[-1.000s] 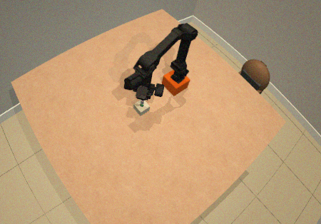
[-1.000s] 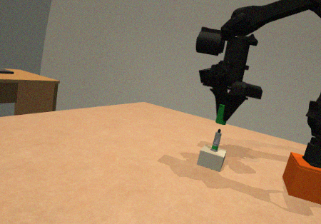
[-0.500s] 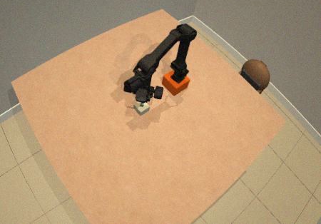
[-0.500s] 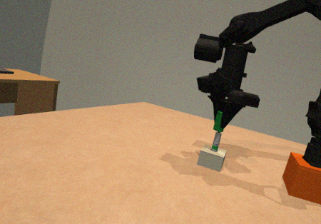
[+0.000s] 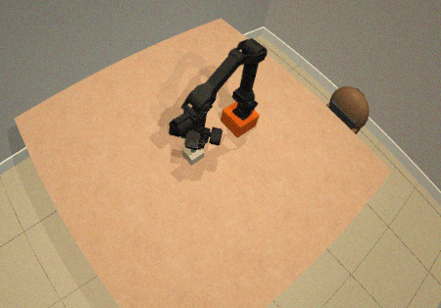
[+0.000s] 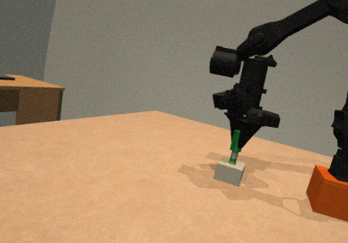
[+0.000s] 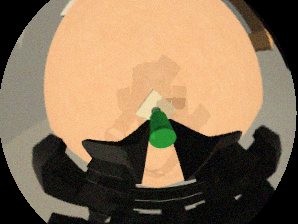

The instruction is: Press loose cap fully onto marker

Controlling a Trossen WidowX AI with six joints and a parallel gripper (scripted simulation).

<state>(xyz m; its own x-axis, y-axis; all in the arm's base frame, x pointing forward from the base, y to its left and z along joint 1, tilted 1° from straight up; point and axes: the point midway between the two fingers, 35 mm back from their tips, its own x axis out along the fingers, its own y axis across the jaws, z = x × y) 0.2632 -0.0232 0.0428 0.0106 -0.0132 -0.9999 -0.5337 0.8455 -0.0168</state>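
Now: gripper tip 7 cm above the holder block. Also, from my gripper tip: green cap: 1 cm above.
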